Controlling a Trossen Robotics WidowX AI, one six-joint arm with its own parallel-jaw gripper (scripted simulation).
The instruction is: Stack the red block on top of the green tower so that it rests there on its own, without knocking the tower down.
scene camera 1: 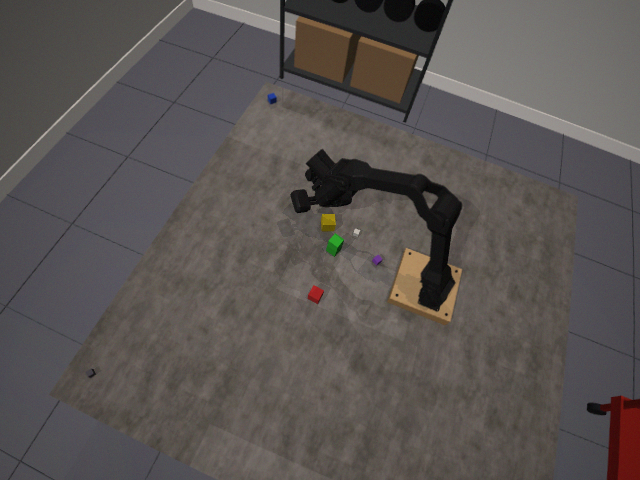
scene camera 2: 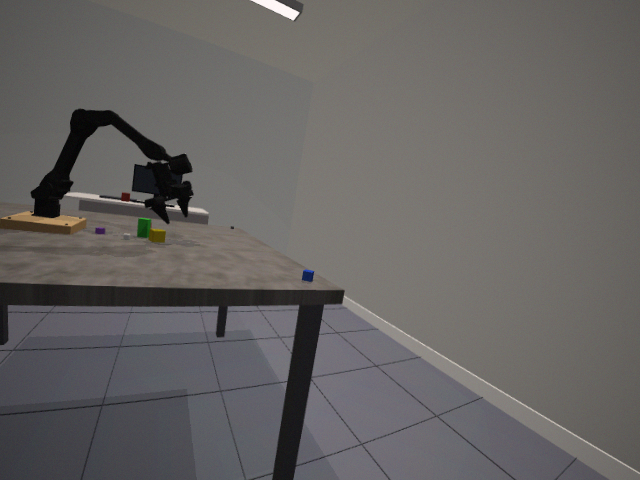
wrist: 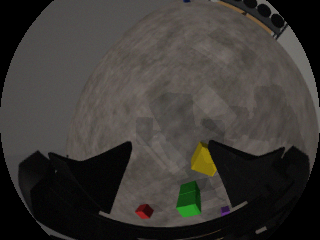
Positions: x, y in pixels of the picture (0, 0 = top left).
Labels:
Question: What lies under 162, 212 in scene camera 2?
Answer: My gripper.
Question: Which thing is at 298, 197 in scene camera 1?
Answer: My gripper.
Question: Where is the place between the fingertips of my gripper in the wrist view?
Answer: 171, 145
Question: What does my gripper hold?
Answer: Nothing.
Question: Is my gripper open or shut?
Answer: Open.

